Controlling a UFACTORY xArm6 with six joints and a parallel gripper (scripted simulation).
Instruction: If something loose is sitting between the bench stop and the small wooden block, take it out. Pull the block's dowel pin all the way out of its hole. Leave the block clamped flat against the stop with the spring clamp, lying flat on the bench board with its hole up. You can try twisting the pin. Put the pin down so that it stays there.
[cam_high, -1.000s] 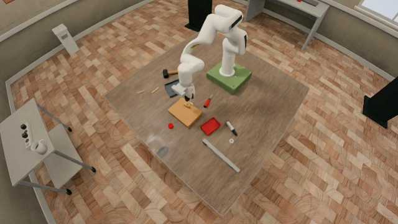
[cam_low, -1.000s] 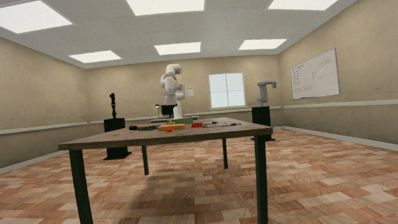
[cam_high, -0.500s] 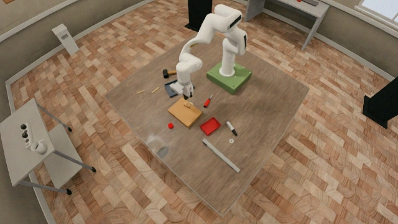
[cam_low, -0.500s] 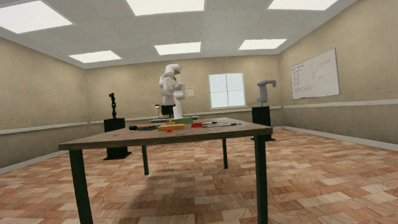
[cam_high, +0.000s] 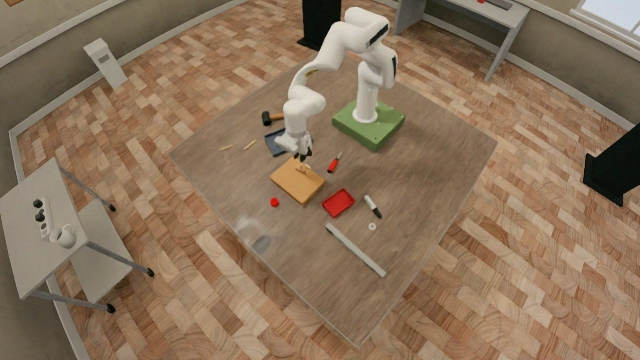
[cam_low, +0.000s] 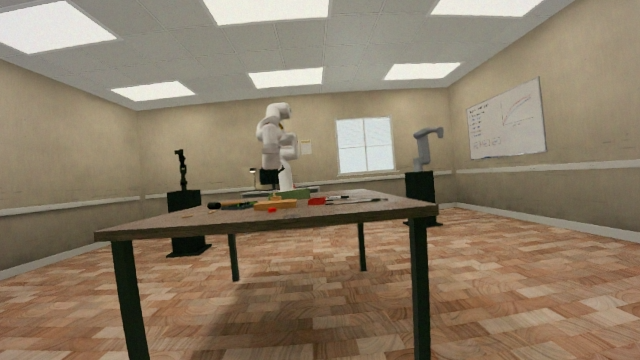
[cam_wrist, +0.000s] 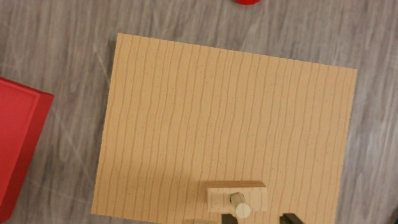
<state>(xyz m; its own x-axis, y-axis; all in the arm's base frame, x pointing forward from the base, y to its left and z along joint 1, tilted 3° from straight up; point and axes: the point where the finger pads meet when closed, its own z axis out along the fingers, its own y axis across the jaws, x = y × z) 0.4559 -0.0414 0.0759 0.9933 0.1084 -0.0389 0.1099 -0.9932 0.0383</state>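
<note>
Now: hand 9 cm above the dowel pin. Round my hand: tan bench board 4 cm ahead, 1 cm to the left, 12 cm below; then red cap 18 cm ahead, 14 cm below; then small wooden block 11 cm below.
</note>
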